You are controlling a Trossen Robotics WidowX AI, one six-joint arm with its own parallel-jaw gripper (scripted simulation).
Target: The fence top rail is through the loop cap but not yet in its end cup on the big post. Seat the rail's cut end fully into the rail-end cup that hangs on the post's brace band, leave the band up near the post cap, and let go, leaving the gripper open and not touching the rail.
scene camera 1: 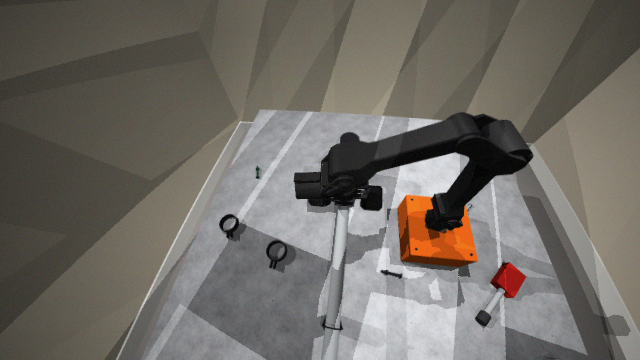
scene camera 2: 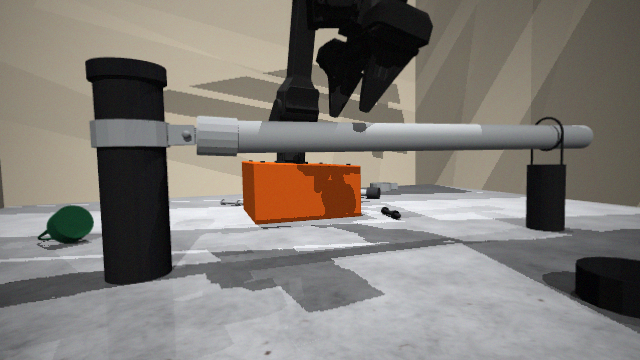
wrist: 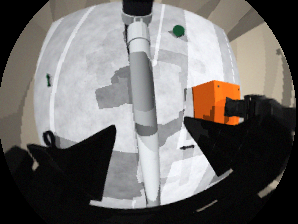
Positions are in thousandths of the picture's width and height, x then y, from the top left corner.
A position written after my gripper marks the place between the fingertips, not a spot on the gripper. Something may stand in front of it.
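My gripper: visible in scene camera 1 (540,562), scene camera 2 (543,318), the wrist view (508,556).
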